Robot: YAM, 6 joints.
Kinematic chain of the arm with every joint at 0, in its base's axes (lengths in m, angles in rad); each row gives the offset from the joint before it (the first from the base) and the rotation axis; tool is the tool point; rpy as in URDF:
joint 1: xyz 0 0 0.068 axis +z
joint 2: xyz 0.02 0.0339 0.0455 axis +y
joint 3: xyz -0.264 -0.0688 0 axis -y
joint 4: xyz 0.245 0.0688 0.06 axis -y
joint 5: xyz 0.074 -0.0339 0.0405 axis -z
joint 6: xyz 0.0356 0 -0.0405 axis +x
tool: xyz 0 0 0 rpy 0 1.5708 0
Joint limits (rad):
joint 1: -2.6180..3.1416
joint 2: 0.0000..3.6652
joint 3: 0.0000..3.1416
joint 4: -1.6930..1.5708
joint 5: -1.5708..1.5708
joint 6: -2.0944..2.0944
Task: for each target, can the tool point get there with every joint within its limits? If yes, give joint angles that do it. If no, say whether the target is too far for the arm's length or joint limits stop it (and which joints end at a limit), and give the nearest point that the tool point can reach.
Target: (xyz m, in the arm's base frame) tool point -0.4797 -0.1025 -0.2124
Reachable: no: joint limits stop it (at a limit: joint 1) | nearest point -0.4797 -0.0356 -0.2124 | short by 0.067 m
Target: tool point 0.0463 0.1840 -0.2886
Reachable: yes | joints 1.4578 3.3811 1.3476 0.1257 0.7896 -0.2875
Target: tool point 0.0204 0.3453 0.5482
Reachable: yes | joints -1.7278 0.7102 2.3741 1.1891 1.2553 -0.1362
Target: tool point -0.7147 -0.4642 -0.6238
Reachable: no: too far | nearest point -0.4228 -0.2746 -0.2747 | short by 0.493 m
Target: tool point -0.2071 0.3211 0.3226
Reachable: yes | joints 2.0671 1.7183 1.5219 -0.5362 -0.9618 -0.0718
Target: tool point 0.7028 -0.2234 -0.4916
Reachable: no: too far | nearest point 0.4847 -0.1541 -0.2701 | short by 0.318 m
